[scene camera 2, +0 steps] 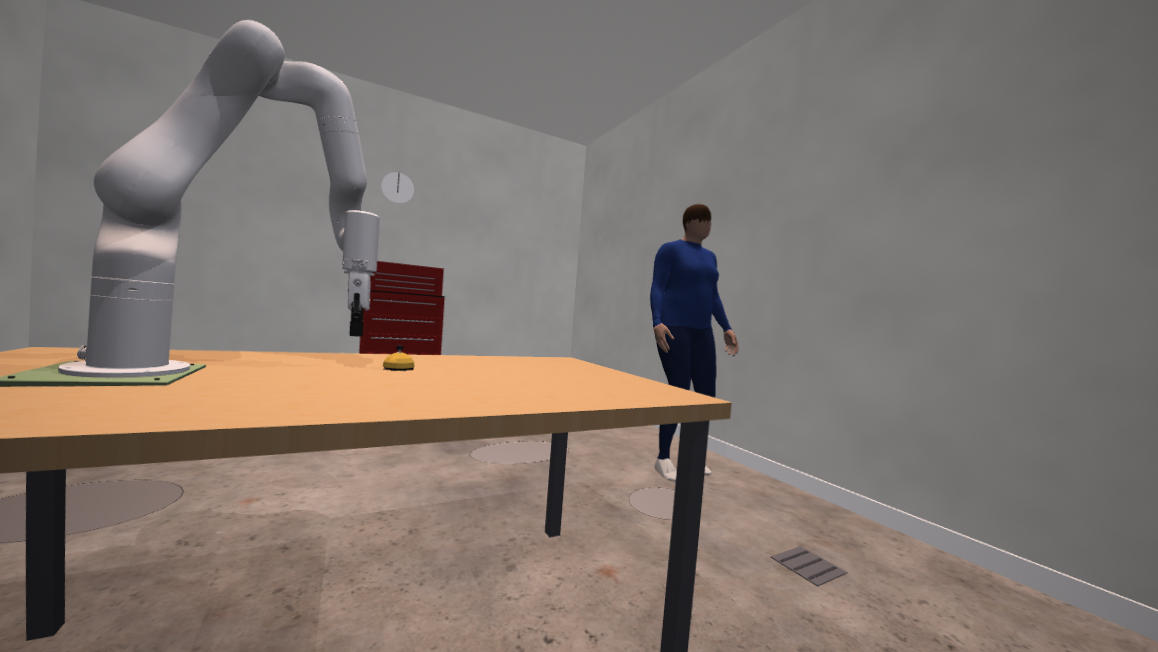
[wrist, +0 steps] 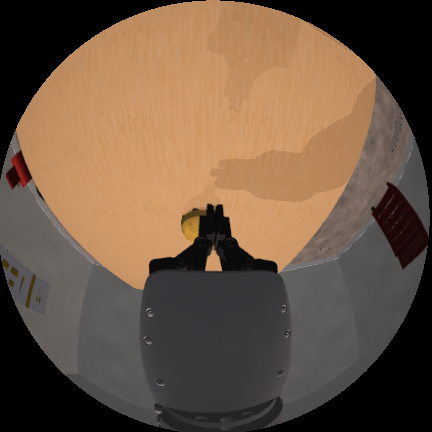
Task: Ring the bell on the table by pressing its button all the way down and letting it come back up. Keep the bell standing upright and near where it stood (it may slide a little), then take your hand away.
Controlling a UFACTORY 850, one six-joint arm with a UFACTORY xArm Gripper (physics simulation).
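The yellow bell (scene camera 2: 398, 362) (wrist: 190, 227) stands upright on the wooden table (scene camera 2: 518, 392) (wrist: 125, 125). Its dark button (scene camera 2: 399, 349) sticks up from the top in the scene view; in the wrist view the fingers hide the button and the bell's right part. My gripper (scene camera 2: 355, 334) (wrist: 213, 213) is shut with nothing between its fingers. It points down and hangs above the table. In the scene view its tips are higher than the bell and to the left of it, apart from it.
The arm's base stands on a green plate (scene camera 2: 40, 375) at the table's left. A red drawer cabinet (scene camera 2: 405, 319) (wrist: 401, 227) stands behind the table. A person in blue (scene camera 2: 685, 283) stands beyond the table's right end. The arm's shadow lies on the table.
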